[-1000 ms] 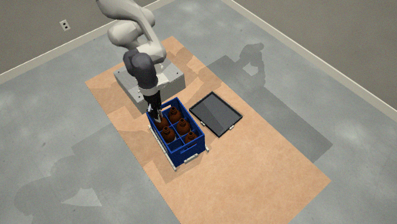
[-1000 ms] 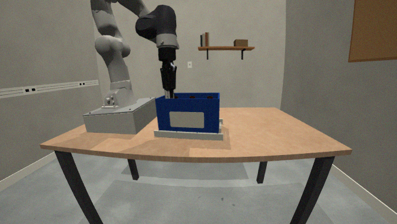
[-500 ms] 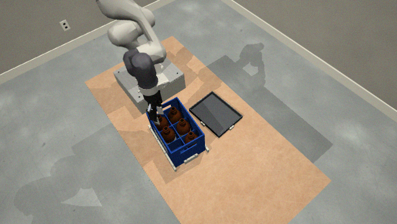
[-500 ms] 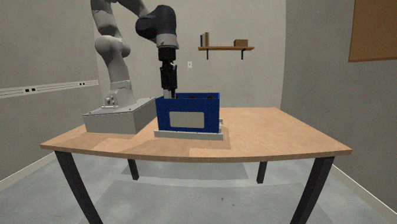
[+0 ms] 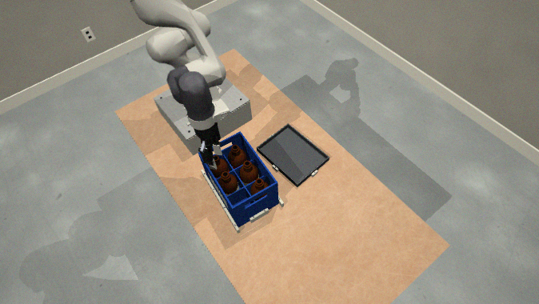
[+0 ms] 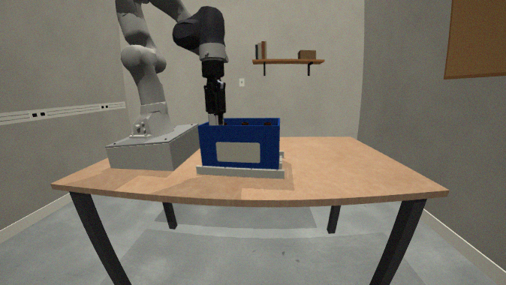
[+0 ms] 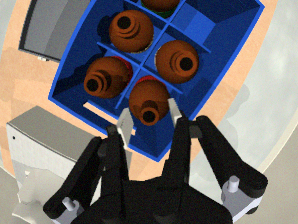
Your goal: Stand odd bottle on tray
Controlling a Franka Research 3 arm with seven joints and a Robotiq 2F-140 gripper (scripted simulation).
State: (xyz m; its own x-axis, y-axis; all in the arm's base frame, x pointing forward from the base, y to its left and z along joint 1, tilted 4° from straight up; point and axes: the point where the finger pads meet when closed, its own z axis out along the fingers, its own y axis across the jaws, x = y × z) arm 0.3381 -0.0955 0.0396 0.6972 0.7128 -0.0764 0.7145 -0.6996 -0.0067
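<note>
Right now my hand is 9 cm above the bottle. The rest, counted from my hand: blue crate 9 cm ahead, 5 cm to the left, 9 cm below; then dark grey tray 6 cm ahead, 31 cm to the left, 16 cm below.
</note>
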